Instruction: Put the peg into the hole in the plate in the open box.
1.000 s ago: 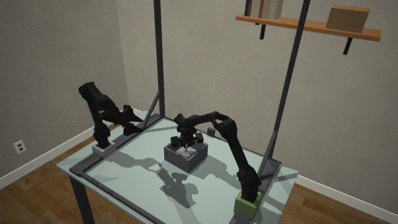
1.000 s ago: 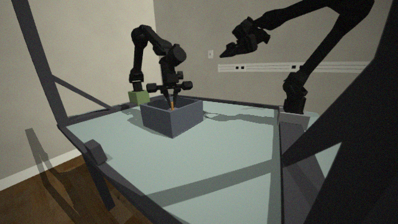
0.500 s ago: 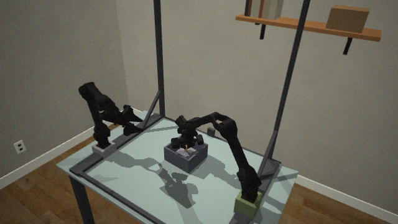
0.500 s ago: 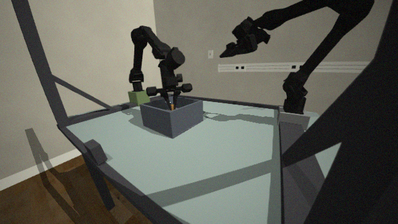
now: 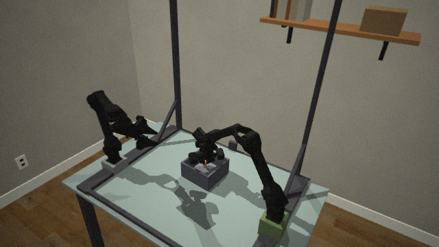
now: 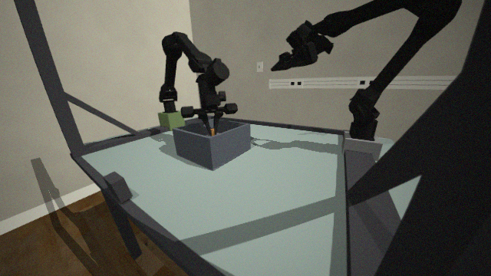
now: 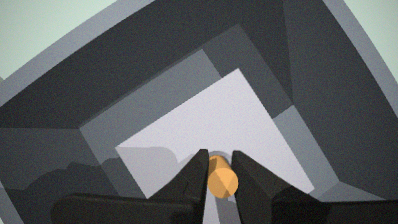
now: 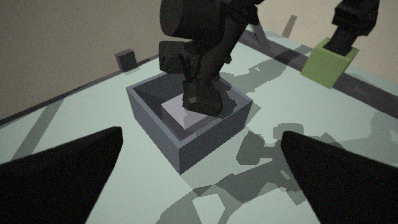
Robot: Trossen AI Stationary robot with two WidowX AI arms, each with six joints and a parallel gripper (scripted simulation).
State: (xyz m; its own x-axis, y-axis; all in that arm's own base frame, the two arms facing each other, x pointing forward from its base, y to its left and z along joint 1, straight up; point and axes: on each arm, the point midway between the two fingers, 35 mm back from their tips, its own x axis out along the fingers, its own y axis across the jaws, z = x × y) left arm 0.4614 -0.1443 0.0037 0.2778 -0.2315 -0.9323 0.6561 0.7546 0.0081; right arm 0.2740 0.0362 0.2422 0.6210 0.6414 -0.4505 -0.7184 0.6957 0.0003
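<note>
My left gripper is now 50 mm above the orange peg. The rest, counted from my left hand: grey box: 70 mm below; pale plate: 60 mm below.
</note>
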